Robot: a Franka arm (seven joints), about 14 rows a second.
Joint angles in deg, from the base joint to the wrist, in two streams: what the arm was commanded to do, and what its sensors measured. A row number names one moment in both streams.
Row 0, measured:
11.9, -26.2, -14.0, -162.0, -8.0, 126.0, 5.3
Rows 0 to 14, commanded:
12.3, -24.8, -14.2, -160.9, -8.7, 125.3, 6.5
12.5, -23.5, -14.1, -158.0, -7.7, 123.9, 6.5
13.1, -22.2, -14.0, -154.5, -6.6, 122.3, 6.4
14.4, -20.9, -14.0, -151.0, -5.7, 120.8, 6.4
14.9, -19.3, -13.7, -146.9, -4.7, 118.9, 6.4
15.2, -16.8, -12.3, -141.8, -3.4, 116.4, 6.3
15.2, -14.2, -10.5, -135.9, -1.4, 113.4, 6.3
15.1, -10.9, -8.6, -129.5, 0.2, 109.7, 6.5
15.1, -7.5, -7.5, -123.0, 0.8, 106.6, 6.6
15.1, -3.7, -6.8, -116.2, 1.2, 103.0, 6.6
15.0, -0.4, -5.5, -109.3, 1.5, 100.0, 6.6
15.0, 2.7, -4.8, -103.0, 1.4, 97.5, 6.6
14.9, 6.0, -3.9, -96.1, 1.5, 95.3, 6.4
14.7, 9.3, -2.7, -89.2, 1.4, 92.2, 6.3
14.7, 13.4, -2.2, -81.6, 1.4, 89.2, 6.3
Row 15, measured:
14.8, 4.0, -3.2, -98.6, 0.3, 96.8, 6.0
